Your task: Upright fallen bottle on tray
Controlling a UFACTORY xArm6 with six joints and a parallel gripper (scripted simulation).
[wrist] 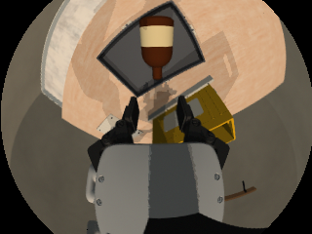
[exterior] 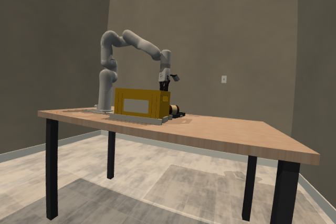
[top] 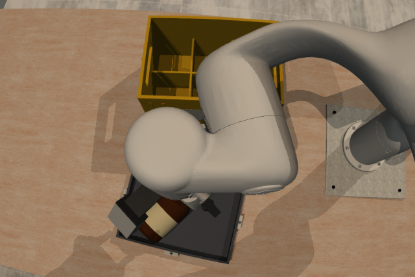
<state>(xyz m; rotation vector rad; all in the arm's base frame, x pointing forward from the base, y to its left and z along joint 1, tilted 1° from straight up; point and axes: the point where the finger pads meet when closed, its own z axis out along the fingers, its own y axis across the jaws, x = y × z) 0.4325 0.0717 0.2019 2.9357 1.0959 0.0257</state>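
The brown bottle is 160 mm below my hand, 40 mm ahead of it and 30 mm to the left of it. From my hand the other things lie so: yellow crate: 240 mm to the right, 110 mm below, 60 mm behind; then dark tray: 190 mm below, 40 mm to the left, 20 mm ahead.
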